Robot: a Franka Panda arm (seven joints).
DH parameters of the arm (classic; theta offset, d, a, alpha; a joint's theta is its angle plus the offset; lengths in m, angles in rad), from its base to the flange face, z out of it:
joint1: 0 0.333 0 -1.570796
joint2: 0 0 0 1.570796
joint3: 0 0.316 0.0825 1.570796
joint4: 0 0 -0.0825 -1.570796
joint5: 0 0.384 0 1.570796
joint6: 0 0 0.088 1.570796
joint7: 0 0.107 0 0
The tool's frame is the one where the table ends.
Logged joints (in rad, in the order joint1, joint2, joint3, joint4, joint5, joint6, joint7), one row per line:
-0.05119, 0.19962, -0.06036, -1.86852, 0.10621, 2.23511, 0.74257
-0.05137, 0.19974, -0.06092, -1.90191, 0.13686, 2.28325, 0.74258
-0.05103, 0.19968, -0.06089, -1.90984, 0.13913, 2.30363, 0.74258
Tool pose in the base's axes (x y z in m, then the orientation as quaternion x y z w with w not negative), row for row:
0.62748, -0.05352, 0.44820, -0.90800, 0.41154, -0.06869, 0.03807
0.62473, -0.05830, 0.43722, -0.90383, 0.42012, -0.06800, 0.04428
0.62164, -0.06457, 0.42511, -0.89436, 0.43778, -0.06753, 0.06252
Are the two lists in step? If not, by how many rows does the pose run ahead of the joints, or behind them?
The pose runs 2 rows behind the joints: the pose in row i belongs to the joints in row i - 2.
